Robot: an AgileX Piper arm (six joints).
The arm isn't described. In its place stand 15 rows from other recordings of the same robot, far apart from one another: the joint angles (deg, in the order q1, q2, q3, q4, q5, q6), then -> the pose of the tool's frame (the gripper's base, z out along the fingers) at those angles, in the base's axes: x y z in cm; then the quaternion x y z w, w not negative.
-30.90 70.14 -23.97 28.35 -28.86 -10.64 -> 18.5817, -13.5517, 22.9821, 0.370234, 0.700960, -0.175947, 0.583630
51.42 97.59 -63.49 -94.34 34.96 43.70 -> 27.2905, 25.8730, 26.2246, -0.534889, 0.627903, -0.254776, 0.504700
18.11 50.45 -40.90 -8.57 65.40 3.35 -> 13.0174, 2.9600, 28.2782, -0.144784, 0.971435, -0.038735, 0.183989
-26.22 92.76 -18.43 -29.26 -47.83 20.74 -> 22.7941, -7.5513, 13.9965, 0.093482, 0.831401, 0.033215, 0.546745
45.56 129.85 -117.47 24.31 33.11 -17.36 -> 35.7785, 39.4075, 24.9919, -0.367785, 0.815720, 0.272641, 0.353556
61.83 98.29 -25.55 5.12 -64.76 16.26 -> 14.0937, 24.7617, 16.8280, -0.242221, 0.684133, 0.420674, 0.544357
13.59 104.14 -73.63 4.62 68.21 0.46 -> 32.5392, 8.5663, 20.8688, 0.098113, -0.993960, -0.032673, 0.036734
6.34 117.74 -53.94 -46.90 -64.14 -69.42 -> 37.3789, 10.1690, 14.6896, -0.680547, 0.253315, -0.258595, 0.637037
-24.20 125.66 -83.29 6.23 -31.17 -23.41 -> 45.2981, -20.9181, 18.5145, 0.058513, 0.742847, -0.259891, 0.614175
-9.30 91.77 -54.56 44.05 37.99 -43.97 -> 31.2623, -1.1730, 21.6713, -0.032049, 0.946671, 0.177236, 0.267160
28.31 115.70 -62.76 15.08 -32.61 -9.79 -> 38.2913, 19.1771, 16.4072, -0.133668, 0.787761, 0.107407, 0.591632
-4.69 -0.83 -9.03 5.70 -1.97 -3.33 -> 4.0745, -0.3654, 26.9389, 0.038054, 0.594893, -0.017295, 0.802717
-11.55 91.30 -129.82 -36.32 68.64 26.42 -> 26.6992, -10.5797, 56.6356, 0.317515, 0.738828, -0.237340, 0.544966
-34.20 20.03 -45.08 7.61 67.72 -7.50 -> 2.7448, -0.5171, 34.5614, 0.202412, 0.872401, -0.094718, 0.434712
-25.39 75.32 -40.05 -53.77 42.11 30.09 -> 18.9885, -14.4608, 23.3365, 0.157939, 0.912791, -0.345124, 0.150855
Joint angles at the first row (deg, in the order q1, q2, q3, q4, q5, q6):
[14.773 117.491 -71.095 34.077 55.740 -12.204]
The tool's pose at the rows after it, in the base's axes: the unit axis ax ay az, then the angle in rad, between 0 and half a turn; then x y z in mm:
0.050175, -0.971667, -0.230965, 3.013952, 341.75, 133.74, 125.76
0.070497, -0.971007, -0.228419, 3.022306, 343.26, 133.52, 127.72
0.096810, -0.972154, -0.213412, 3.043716, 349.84, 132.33, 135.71
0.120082, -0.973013, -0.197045, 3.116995, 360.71, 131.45, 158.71
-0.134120, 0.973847, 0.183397, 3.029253, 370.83, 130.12, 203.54
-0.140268, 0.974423, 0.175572, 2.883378, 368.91, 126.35, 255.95
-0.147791, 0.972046, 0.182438, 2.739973, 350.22, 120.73, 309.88
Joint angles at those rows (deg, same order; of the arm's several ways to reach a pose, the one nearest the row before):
[14.773 117.492 -71.095 34.128 55.702 -12.512]
[14.772 117.491 -71.730 33.351 56.218 -14.134]
[14.773 117.371 -74.109 30.334 57.478 -14.469]
[14.773 115.735 -77.771 26.980 58.309 -13.920]
[14.773 111.701 -82.382 23.729 58.609 -12.144]
[14.772 106.024 -85.637 21.183 58.745 -10.161]
[14.773 98.461 -86.445 20.675 58.637 -9.537]

